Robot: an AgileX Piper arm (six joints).
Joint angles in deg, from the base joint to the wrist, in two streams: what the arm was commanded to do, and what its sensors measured. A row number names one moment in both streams.
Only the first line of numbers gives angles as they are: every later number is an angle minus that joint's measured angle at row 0.
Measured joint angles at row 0:
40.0 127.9 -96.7 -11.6 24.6 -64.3
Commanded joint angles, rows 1 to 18:
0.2 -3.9 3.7 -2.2 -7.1 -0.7
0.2 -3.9 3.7 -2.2 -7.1 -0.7
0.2 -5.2 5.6 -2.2 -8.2 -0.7
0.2 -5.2 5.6 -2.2 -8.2 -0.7
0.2 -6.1 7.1 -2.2 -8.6 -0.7
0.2 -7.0 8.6 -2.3 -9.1 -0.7
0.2 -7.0 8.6 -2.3 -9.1 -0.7
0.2 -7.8 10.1 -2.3 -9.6 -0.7
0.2 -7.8 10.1 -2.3 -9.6 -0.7
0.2 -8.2 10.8 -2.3 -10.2 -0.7
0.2 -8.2 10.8 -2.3 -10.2 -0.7
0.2 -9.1 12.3 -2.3 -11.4 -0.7
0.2 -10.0 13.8 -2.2 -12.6 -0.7
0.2 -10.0 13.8 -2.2 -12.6 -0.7
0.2 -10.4 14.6 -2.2 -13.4 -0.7
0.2 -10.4 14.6 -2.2 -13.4 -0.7
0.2 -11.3 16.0 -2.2 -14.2 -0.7
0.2 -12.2 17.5 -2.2 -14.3 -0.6
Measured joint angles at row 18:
0.6 -9.3 16.3 -1.7 -11.3 -0.8
